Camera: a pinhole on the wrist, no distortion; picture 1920 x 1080 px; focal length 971.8 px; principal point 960.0 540.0 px. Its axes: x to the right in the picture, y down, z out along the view. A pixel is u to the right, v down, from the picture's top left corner.
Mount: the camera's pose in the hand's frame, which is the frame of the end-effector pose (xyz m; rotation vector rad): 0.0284 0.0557 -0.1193 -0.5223 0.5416 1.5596
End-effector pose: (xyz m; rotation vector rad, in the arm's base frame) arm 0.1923 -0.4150 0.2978 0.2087 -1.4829 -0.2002
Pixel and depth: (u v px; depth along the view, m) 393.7 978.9 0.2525
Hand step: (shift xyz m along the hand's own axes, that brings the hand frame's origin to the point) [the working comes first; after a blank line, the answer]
In the camera's frame: -0.1471 0.1140 0.2525

-0.0791 0.0934 0.1730
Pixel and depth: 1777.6 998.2 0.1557
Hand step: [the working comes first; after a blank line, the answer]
In the camera's frame: 0.1310 0.0734 0.1557

-0.0531 0.2516 -0.0773
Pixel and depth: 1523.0 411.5 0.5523
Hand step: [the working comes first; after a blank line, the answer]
In the camera's frame: 0.3200 -0.0730 0.5523

0.0803 0.6535 0.1103
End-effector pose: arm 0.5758 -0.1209 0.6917 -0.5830 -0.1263 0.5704
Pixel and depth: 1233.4 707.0 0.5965
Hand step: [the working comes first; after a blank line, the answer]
In the camera's frame: 0.1678 0.1025 0.5965

-0.0869 0.5543 0.2448
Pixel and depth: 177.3 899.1 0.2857
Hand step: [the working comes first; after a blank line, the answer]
In the camera's frame: -0.2301 0.1056 0.2857

-0.0663 0.0498 0.2505
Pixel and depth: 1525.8 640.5 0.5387
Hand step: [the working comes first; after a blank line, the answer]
In the camera's frame: 0.3136 0.0557 0.5387

-0.0478 0.6341 0.1073
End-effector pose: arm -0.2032 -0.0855 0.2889 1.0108 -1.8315 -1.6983
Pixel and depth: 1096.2 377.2 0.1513
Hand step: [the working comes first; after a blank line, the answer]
In the camera's frame: 0.0212 -0.0253 0.1513

0.0516 0.1679 -0.0151
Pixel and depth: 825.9 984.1 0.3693
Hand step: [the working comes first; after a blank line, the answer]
In the camera's frame: -0.0510 0.1688 0.3693

-0.1397 0.2387 0.2058
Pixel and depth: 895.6 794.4 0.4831
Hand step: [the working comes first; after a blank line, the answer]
In the camera's frame: -0.0320 0.1265 0.4831

-0.0992 0.3266 0.2816
